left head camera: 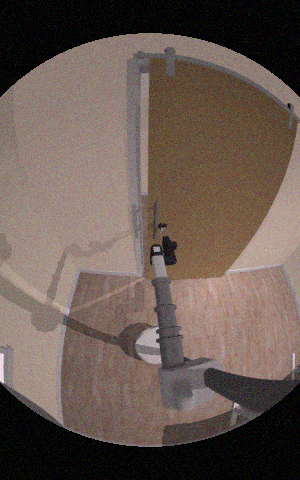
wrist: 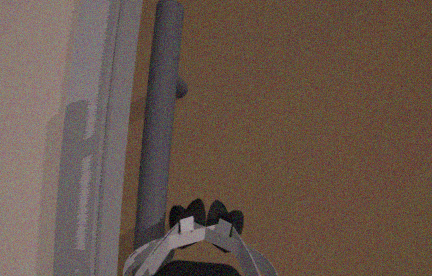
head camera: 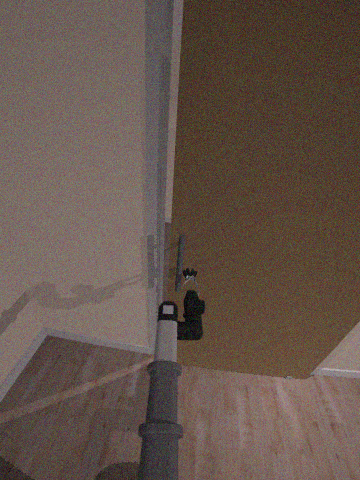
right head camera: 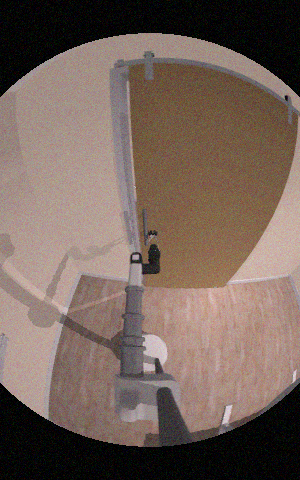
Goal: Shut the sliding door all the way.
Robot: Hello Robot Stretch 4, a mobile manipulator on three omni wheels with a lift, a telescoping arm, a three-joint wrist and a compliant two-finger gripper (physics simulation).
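Where they show: gripper, fingertip midpoint: (left head camera: 161,223) (wrist: 206,215) (head camera: 189,269) (right head camera: 152,230); robot's base at its link origin: (left head camera: 155,344) (right head camera: 146,351).
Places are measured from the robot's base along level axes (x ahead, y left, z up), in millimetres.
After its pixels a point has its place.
The brown sliding door (head camera: 270,175) @(y -331, x 792, z 1385 mm) (left head camera: 215,150) @(y -366, x 788, z 1476 mm) (right head camera: 210,160) @(y -406, x 783, z 1437 mm) (wrist: 310,125) @(y -185, x 808, z 1037 mm) stands a little open; a narrow pale strip shows between its left edge and the grey door frame (head camera: 154,150) @(y 87, x 883, z 1423 mm) (left head camera: 133,125) @(y 83, x 883, z 1575 mm) (right head camera: 120,125) @(y 71, x 882, z 1626 mm) (wrist: 95,65) @(y 83, x 883, z 1106 mm) in the head and left head views. Its grey upright bar handle (head camera: 180,260) @(y -38, x 755, z 1017 mm) (left head camera: 155,220) @(y -38, x 755, z 994 mm) (right head camera: 145,225) @(y -42, x 757, z 1012 mm) (wrist: 159,115) @(y -40, x 755, z 1028 mm) is near that left edge. My gripper (head camera: 189,272) @(y -86, x 787, z 942 mm) (left head camera: 162,226) @(y -86, x 787, z 942 mm) (right head camera: 152,233) @(y -86, x 787, z 942 mm) (wrist: 206,215) @(y -86, x 787, z 942 mm) is shut and empty, its fingertips together, just right of the handle's lower part. Whether a finger touches the handle is unclear.
Hangers (left head camera: 170,62) @(y -92, x 814, z 1981 mm) (right head camera: 149,65) @(y -94, x 814, z 1988 mm) hold the door on a curved-looking overhead rail. A beige wall (head camera: 70,150) @(y 435, x 935, z 1400 mm) stands left of the frame. My arm (head camera: 165,400) @(y -6, x 245, z 1056 mm) (left head camera: 167,320) @(y 0, x 147, z 1059 mm) (right head camera: 133,325) @(y -8, x 162, z 1059 mm) reaches forward over the wooden floor (head camera: 250,425) @(y -553, x 448, z -27 mm) (left head camera: 235,320) @(y -1052, x 25, z -28 mm) (right head camera: 225,340) @(y -914, x -20, z -28 mm).
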